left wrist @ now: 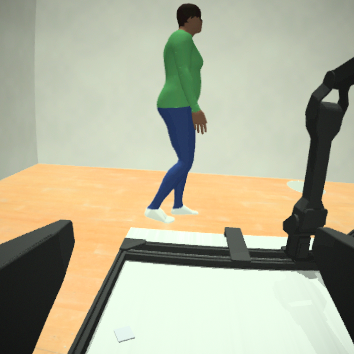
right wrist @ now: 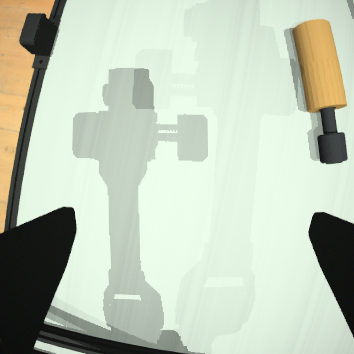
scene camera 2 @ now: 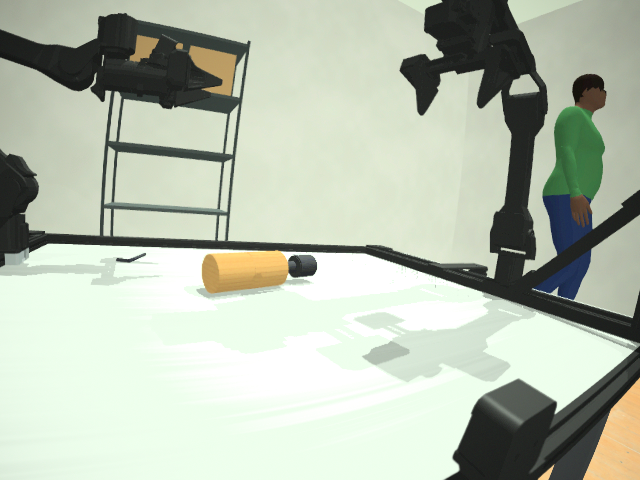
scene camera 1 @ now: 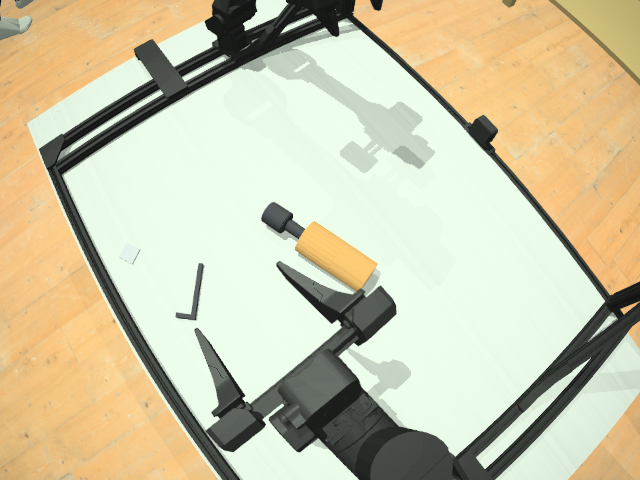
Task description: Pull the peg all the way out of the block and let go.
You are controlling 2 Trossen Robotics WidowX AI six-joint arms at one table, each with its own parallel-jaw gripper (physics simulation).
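Seen in the pictures: left gripper, fingertip midpoint: [left wrist: 197, 237] [scene camera 2: 216, 89] [scene camera 1: 236, 296]; right gripper, fingertip midpoint: [right wrist: 196, 222] [scene camera 2: 447, 110] [scene camera 1: 357, 22]; left arm's base at its link origin: [scene camera 2: 3, 249]; right arm's base at its link origin: [left wrist: 295, 252] [scene camera 2: 506, 283] [scene camera 1: 231, 43].
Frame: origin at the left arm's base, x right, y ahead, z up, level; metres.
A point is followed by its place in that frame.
Note:
The orange cylindrical block [scene camera 1: 336, 255] {x 0.176, y 0.380, z 0.036 m} [scene camera 2: 245, 271] {x 0.213, y 0.372, z 0.015 m} [right wrist: 320, 65] {x 0.194, y 0.393, z 0.033 m} lies on its side on the white table. The dark peg [scene camera 1: 276, 217] {x 0.149, y 0.491, z 0.027 m} [scene camera 2: 303, 265] {x 0.176, y 0.486, z 0.014 m} [right wrist: 332, 147] {x 0.164, y 0.499, z 0.025 m} sticks out of one end, its thick round head and a short stretch of thinner shaft showing; the rest of the shaft is hidden in the block. My left gripper [scene camera 1: 238, 297] {x -0.001, y 0.350, z 0.324 m} [scene camera 2: 214, 87] {x -0.001, y 0.350, z 0.324 m} [left wrist: 197, 237] {x -0.001, y 0.350, z 0.324 m} is wide open and empty, high above the table. My right gripper [scene camera 2: 452, 110] {x 0.366, y 0.572, z 0.265 m} [right wrist: 196, 222] {x 0.366, y 0.572, z 0.265 m} is wide open and empty, pointing down high above the table, with block and peg toward the upper right of its wrist view.
A dark L-shaped bar [scene camera 1: 197, 291] [scene camera 2: 131, 257] and a small pale square tile [scene camera 1: 129, 253] {x -0.080, y 0.623, z -0.016 m} [left wrist: 124, 334] {x -0.077, y 0.620, z -0.016 m} lie on the table. Black rails edge the table. A dark box-shaped mount [scene camera 1: 483, 129] {x 0.568, y 0.384, z 0.028 m} [scene camera 2: 509, 418] {x 0.585, y 0.365, z 0.034 m} [right wrist: 37, 32] {x 0.569, y 0.393, z 0.033 m} sits on one rail. A person [scene camera 2: 573, 155] [left wrist: 182, 75] stands beyond the table.

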